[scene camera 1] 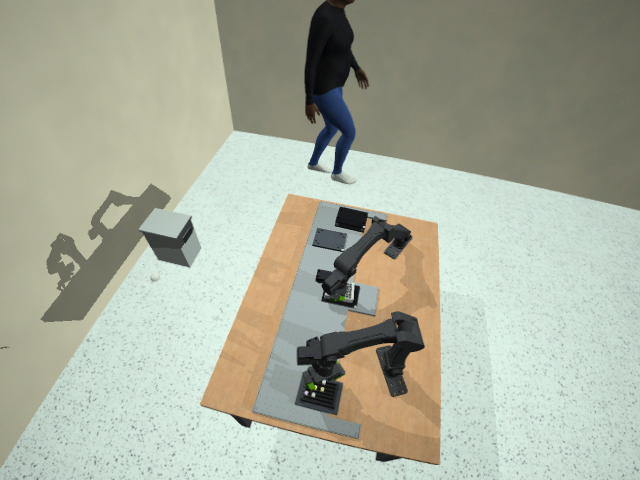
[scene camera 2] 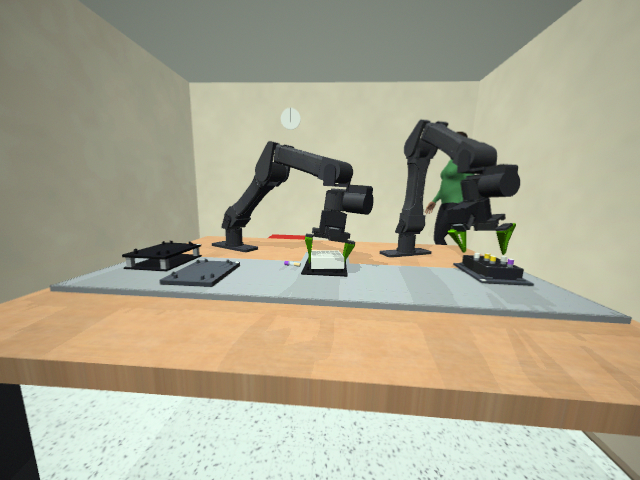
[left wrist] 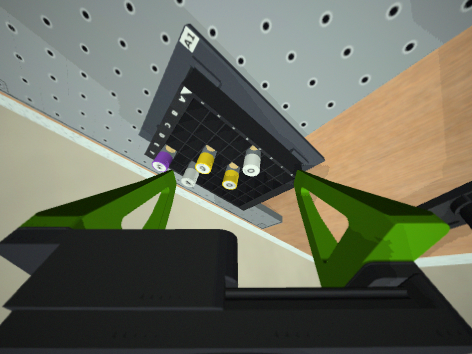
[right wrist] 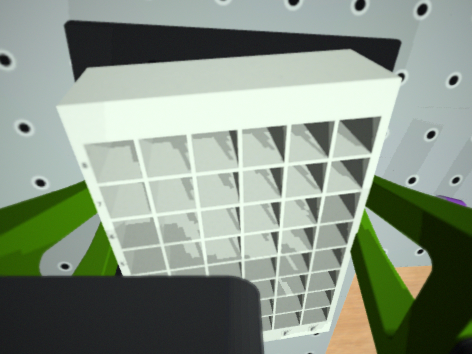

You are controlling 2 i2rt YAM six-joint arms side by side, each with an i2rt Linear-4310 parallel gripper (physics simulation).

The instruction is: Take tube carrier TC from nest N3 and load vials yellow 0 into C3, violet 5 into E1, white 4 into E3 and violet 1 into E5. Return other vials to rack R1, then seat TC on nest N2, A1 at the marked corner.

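Frame: origin at the left arm's base, x ahead, y left, z up, level; metres.
Where they show: left gripper, between the fingertips: (scene camera 1: 322,384) (scene camera 2: 483,253) (left wrist: 235,176); right gripper, between the fingertips: (scene camera 1: 335,291) (scene camera 2: 325,265) (right wrist: 235,177); left arm's base, origin of its link: (scene camera 1: 390,370) (scene camera 2: 405,253); right arm's base, origin of its link: (scene camera 1: 398,245) (scene camera 2: 234,247).
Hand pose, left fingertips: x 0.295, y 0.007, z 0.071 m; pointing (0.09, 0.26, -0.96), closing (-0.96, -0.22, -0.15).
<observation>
Each offset is from my left fingertips to the top centre of the thing. "pt": to the spot under its first point. Level surfaces: height alone.
The white grid carrier @(0.176 m back, 0.390 m right, 0.011 m down) (scene camera 1: 349,291) (scene camera 2: 327,260) (right wrist: 225,97) has empty cells where visible; my wrist hides part. My right gripper (scene camera 2: 327,258) (right wrist: 235,177) is shut on its sides, over a black base plate @(0.185 m back, 0.387 m right, 0.044 m down) (scene camera 2: 324,273) (right wrist: 225,45); contact with the plate is unclear. My left gripper (scene camera 2: 483,252) (left wrist: 235,176) is open and empty above the black rack @(0.011 m ahead, 0.018 m left, 0.021 m down) (scene camera 2: 491,268) (left wrist: 225,97), which stands on a dark A1-marked plate @(pt 0.070 m ahead, 0.030 m right, 0.051 m down) (left wrist: 170,85). In it stand violet vial 5 @(0.062 m ahead, 0.015 m left, 0.002 m down) (left wrist: 161,162), white vial 4 @(0.038 m ahead, 0.027 m left, 0.002 m down) (left wrist: 189,177), two yellow vials @(0.026 m ahead, 0.003 m left, 0.002 m down) (left wrist: 204,162) @(0.002 m ahead, 0.015 m left, 0.002 m down) (left wrist: 230,179) and white vial 0 @(0.010 m back, 0.009 m right, 0.002 m down) (left wrist: 251,165).
A violet-capped vial @(0.220 m back, 0.476 m right, 0.044 m down) (scene camera 2: 287,263) (right wrist: 451,201) lies loose beside the white carrier. A dark flat plate @(0.213 m back, 0.707 m right, 0.036 m down) (scene camera 1: 329,239) (scene camera 2: 200,272) and a two-level black stand (scene camera 1: 351,218) (scene camera 2: 162,250) lie farther along the grey perforated board @(0.058 m down) (scene camera 1: 305,320). A red item (scene camera 2: 286,236) lies at the table's far edge.
</observation>
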